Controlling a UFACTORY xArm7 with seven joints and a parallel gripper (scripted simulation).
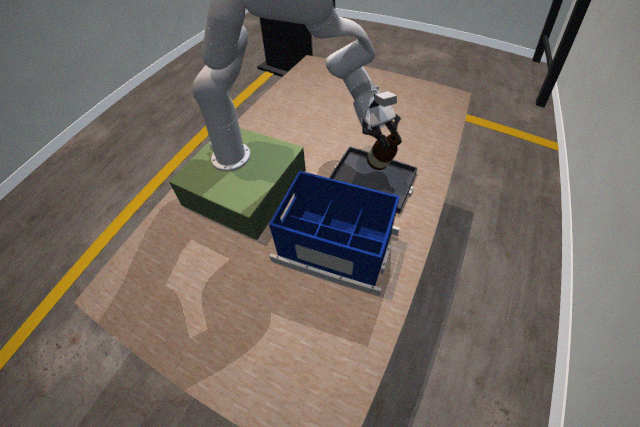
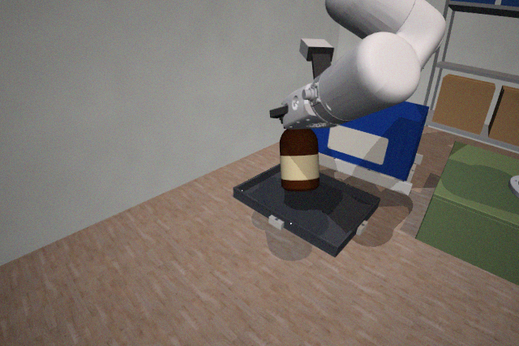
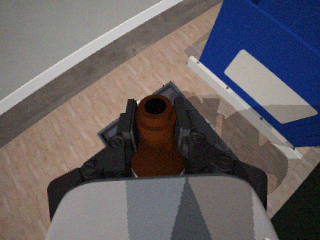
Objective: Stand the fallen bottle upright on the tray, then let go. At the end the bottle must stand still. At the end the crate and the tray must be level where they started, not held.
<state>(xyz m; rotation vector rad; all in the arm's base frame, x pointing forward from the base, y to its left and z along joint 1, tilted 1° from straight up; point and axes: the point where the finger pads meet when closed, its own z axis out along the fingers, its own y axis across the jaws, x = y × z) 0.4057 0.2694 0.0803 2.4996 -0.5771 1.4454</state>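
The brown bottle is 50 mm below my hand, 20 mm behind it and 10 mm to the left of it. Also, from my hand: dark grey tray (170 mm below, 40 mm behind, 10 mm to the right); then blue crate (290 mm to the right, 100 mm below, 10 mm ahead).
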